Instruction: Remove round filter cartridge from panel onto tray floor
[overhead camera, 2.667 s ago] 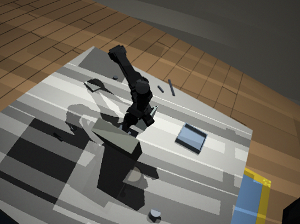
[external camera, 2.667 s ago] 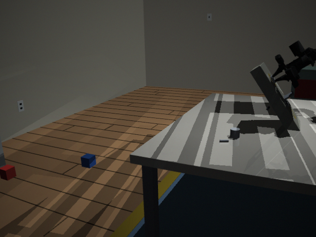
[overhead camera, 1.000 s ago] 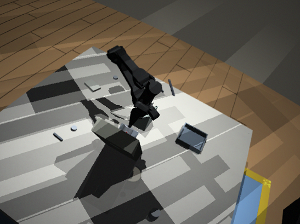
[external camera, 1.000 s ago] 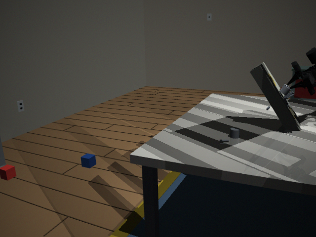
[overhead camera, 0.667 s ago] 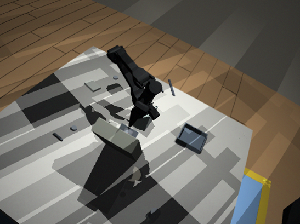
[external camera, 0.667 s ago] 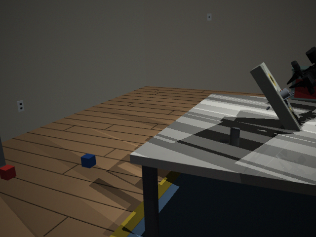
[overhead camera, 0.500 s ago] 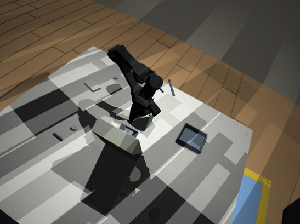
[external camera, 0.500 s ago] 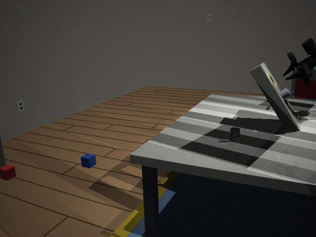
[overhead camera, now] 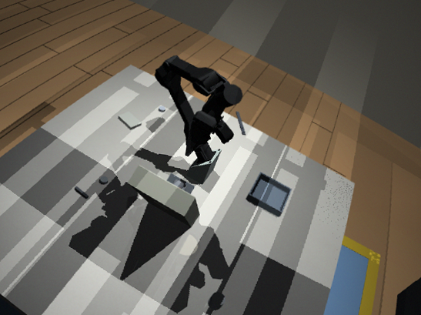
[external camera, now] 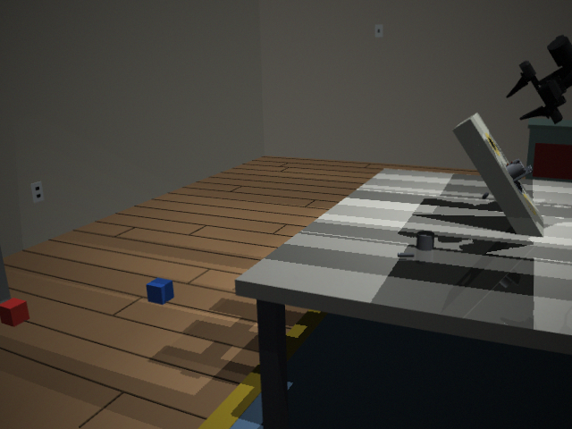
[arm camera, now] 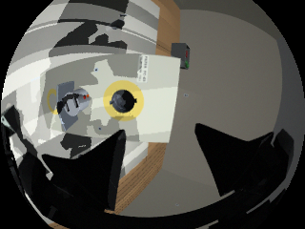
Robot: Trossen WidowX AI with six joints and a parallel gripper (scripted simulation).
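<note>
Now: the round filter cartridge 20 mm behind my gripper tip and 170 mm below it. From my gripper tip the other things lie so: grey service panel 20 mm ahead, 190 mm below; then blue-grey tray 360 mm behind, 300 mm to the left, 330 mm below.
</note>
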